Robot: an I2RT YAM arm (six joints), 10 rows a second.
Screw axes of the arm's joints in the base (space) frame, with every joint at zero. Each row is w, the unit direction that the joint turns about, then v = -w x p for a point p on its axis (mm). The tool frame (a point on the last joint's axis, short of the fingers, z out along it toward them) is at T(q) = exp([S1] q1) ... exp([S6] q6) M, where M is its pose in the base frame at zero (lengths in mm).
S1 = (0, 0, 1, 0, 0, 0)
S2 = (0, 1, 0, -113.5, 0, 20)
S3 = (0, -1, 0, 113.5, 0, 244)
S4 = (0, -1, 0, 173.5, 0, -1)
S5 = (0, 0, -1, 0, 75, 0)
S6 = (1, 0, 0, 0, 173.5, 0)
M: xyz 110.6 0 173.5 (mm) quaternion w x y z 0.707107 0 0.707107 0
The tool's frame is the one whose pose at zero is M.
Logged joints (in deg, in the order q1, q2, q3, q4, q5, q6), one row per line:
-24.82 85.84 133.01 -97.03 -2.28 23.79
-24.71 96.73 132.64 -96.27 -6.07 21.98
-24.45 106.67 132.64 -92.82 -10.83 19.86
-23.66 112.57 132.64 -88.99 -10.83 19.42
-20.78 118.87 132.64 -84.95 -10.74 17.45
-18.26 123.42 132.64 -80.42 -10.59 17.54
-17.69 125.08 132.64 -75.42 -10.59 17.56
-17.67 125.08 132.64 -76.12 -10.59 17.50
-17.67 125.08 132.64 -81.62 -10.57 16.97
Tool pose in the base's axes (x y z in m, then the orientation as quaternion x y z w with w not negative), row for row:
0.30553 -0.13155 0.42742 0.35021 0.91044 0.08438 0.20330
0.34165 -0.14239 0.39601 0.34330 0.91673 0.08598 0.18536
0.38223 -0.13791 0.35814 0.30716 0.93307 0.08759 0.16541
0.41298 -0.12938 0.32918 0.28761 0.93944 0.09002 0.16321
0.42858 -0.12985 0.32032 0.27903 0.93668 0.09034 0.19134
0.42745 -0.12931 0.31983 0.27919 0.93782 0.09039 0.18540
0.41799 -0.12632 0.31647 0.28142 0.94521 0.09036 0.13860
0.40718 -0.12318 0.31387 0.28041 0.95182 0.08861 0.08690
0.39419 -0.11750 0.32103 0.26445 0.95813 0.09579 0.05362
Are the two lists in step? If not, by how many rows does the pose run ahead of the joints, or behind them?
The pose runs 2 rows ahead of the joints: the pose in row i belongs to the joints in row i + 2.
